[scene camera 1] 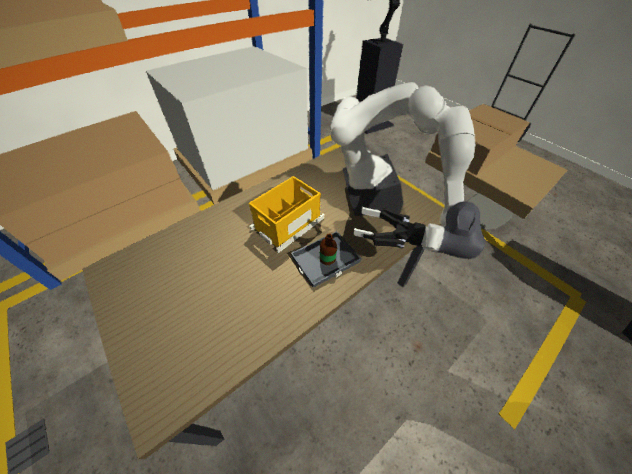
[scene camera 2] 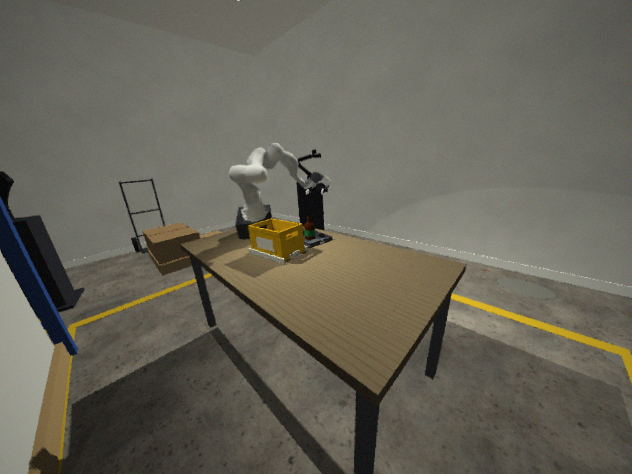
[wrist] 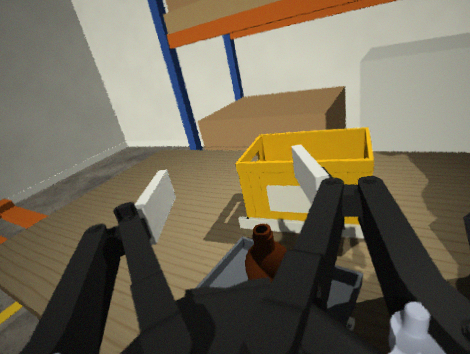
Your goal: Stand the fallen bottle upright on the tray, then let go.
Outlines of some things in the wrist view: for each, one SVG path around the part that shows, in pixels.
My gripper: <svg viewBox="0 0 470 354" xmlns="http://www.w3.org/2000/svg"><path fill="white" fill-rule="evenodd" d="M470 301L443 278L381 178L365 176L358 179L358 184L344 184L342 179L334 178L324 167L320 166L300 144L291 146L294 176L311 203L311 207L293 250L288 249L272 283L270 283L269 277L247 280L228 288L201 287L187 289L185 296L175 301L152 248L152 245L158 242L176 199L168 170L161 170L156 173L135 204L133 202L123 203L113 210L118 221L117 226L107 229L105 224L97 224L89 227L84 232L29 342L19 354L99 354L120 257L124 255L126 256L132 282L130 288L140 334L120 354L383 354L376 347L326 313L342 230L345 230L345 217L358 217L391 318L389 332L391 353L389 354L470 354Z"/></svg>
A brown bottle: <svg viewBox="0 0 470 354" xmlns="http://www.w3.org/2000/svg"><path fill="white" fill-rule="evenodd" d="M258 224L253 228L254 245L246 254L245 269L248 280L269 277L270 283L272 283L287 249L279 242L274 241L273 232L269 225Z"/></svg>
